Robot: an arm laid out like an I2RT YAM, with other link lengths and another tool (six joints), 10 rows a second.
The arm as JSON. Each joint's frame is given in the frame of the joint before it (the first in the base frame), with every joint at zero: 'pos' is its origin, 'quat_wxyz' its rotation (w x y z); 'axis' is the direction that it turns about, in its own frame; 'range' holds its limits. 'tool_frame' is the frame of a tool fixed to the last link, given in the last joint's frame.
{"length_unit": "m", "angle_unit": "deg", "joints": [
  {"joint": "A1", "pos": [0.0, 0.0, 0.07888], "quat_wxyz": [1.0, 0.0, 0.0, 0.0], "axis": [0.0, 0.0, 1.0], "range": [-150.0, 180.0]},
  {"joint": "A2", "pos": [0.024, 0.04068, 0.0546], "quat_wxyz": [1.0, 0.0, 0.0, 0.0], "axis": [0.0, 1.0, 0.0], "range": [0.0, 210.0]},
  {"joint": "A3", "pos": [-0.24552, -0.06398, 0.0], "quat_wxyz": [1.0, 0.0, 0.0, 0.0], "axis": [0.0, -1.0, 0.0], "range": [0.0, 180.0]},
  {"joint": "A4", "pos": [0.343, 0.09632, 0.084], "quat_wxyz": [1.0, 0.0, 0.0, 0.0], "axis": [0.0, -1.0, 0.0], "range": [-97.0, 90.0]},
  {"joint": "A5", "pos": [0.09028, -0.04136, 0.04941], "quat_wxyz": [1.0, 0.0, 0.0, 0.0], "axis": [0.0, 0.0, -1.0], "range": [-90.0, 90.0]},
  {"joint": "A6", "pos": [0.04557, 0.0, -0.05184], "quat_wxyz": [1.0, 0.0, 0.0, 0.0], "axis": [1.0, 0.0, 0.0], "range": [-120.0, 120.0]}
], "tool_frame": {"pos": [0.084, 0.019, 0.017], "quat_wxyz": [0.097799, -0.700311, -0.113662, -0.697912]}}
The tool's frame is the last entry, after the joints.
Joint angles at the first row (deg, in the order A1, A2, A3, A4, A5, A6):
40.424 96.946 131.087 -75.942 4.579 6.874
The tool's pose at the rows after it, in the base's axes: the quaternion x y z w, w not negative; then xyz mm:
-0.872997, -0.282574, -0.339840, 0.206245, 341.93, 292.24, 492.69
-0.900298, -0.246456, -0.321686, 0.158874, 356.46, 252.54, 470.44
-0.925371, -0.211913, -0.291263, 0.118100, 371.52, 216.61, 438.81
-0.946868, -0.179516, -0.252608, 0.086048, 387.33, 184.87, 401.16
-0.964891, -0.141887, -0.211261, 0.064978, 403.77, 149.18, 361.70
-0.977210, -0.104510, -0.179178, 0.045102, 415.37, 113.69, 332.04
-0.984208, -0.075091, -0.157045, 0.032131, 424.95, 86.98, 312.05
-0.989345, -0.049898, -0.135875, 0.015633, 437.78, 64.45, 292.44
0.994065, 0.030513, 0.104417, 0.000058, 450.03, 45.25, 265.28
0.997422, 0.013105, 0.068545, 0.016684, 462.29, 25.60, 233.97
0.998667, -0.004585, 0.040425, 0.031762, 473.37, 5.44, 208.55
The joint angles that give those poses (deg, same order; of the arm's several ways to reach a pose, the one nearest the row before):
36.622 94.238 127.811 -78.807 8.011 5.935
32.119 91.395 122.452 -80.575 10.830 5.257
27.551 89.273 116.200 -81.493 12.754 4.579
23.135 88.467 110.215 -81.734 13.890 3.945
17.889 88.509 104.706 -81.429 13.934 3.245
13.104 89.056 101.078 -81.297 14.612 2.722
9.541 90.390 99.571 -81.188 15.180 2.481
6.764 93.208 99.590 -81.012 16.469 2.437
4.536 97.034 99.680 -80.970 17.781 2.306
2.416 101.733 100.202 -80.903 19.333 2.110
0.339 106.279 101.557 -80.903 20.884 2.066

